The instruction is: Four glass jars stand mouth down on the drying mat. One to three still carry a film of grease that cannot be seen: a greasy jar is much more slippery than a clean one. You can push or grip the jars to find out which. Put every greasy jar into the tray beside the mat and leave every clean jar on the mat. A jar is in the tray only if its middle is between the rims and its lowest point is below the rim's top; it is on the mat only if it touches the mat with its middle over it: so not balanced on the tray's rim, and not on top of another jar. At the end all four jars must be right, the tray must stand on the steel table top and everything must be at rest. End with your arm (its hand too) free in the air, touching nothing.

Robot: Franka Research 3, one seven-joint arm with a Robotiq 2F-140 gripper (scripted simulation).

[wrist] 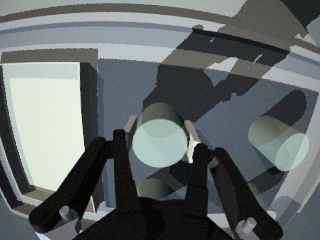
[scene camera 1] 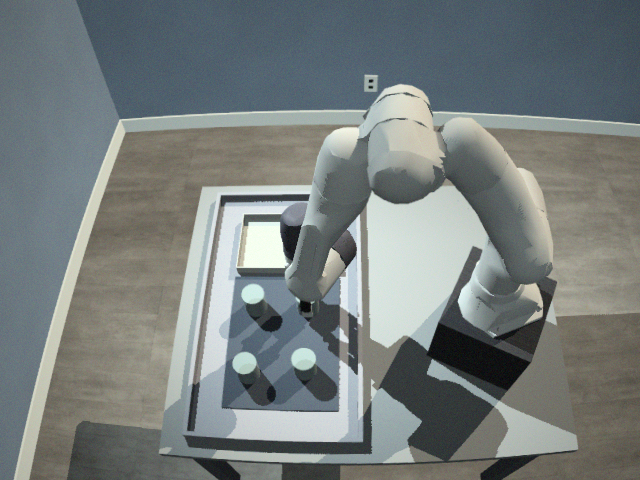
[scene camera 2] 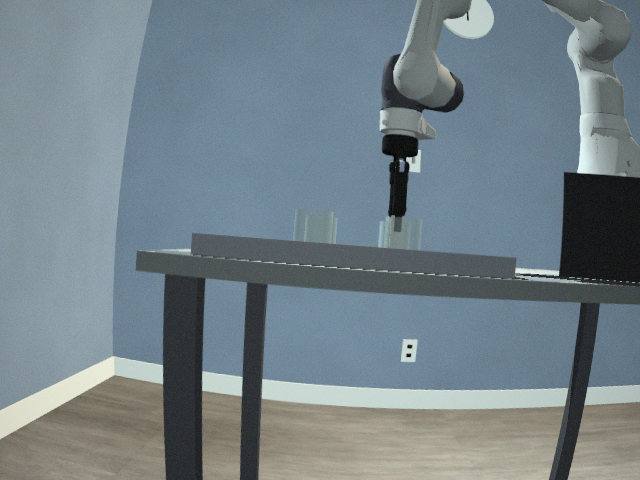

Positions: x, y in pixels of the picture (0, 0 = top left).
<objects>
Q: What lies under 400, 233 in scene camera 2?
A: A glass jar.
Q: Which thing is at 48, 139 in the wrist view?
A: A tray.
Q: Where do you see a glass jar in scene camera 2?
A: At 315, 226
</objects>
